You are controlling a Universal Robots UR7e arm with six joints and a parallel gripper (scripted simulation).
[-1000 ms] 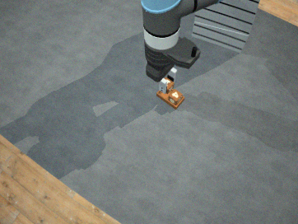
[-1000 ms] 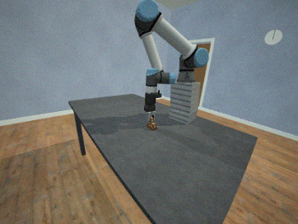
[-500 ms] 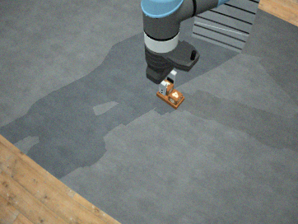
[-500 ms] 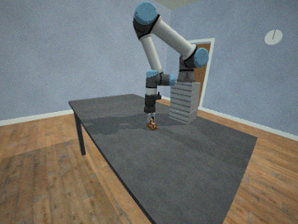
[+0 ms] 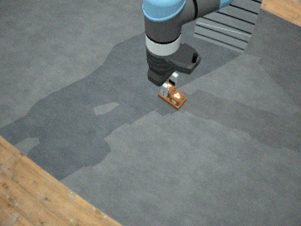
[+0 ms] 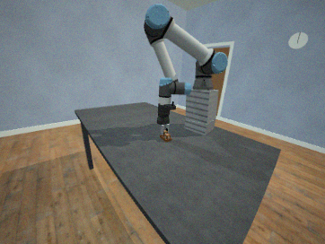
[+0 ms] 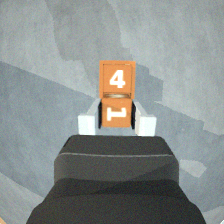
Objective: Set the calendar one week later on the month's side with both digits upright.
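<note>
Right now my hand is 1 cm above the cube. The rest, counted from my hand: tray: 4 cm below, 2 cm to the left.
</note>
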